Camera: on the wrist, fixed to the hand. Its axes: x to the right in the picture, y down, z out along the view.
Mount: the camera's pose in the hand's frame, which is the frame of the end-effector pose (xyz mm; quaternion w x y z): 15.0 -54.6 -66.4 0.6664 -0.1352 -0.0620 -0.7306
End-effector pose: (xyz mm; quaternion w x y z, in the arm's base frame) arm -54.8 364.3 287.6 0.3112 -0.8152 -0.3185 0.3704
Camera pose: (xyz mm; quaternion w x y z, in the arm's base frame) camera -9.5 390.5 357.4 0.3480 -0.3297 -0.8772 0.0270
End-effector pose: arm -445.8 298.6 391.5 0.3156 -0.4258 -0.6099 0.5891
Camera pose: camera -401.6 344.9 450.7 0.5454 0.1557 -0.8168 0.1059
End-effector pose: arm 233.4 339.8 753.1 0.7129 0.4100 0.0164 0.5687
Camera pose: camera 249.7 388.8 682.8 0.9470 0.2001 0.1894 -0.1651
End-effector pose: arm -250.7 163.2 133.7 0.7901 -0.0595 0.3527 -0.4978
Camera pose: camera -328.5 140.7 101.1 0.1767 -0.4350 0.2099 -0.8576
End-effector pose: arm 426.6 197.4 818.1 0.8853 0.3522 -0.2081 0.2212
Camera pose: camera 482.3 212.9 752.8 0.7863 0.2808 0.0338 -0.5494
